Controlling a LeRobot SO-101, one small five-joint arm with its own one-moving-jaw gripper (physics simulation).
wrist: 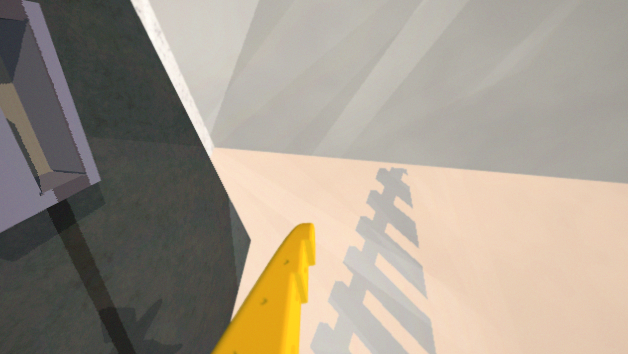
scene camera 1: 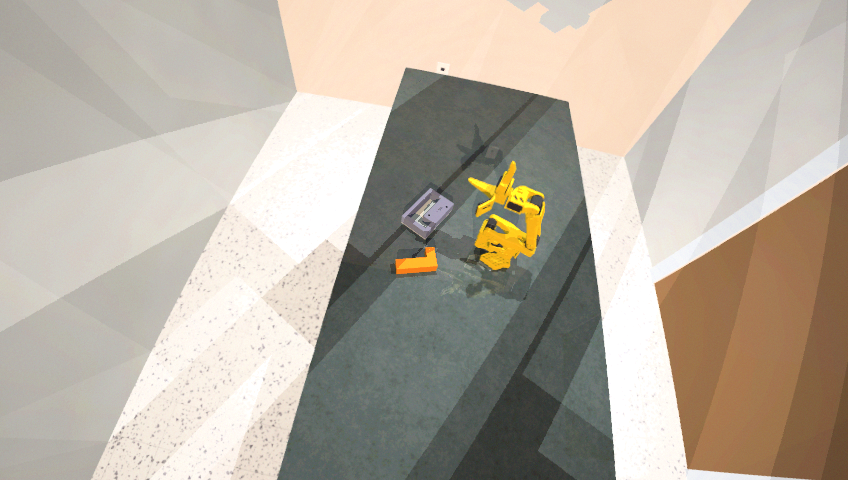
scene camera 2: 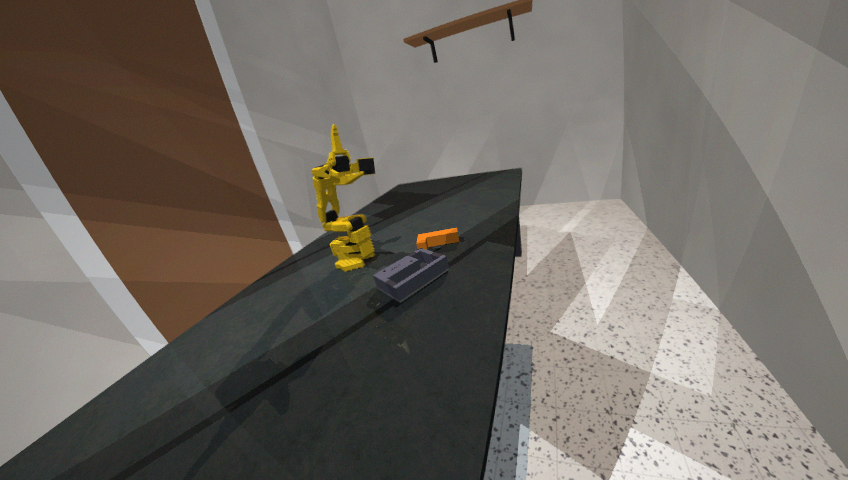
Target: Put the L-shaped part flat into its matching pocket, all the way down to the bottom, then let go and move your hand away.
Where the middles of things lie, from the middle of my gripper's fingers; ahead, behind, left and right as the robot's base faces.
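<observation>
Grey pocket block [scene camera 2: 405,277]: my gripper is 28 cm above it, 8 cm to the left of it and 15 cm short of it.
</observation>
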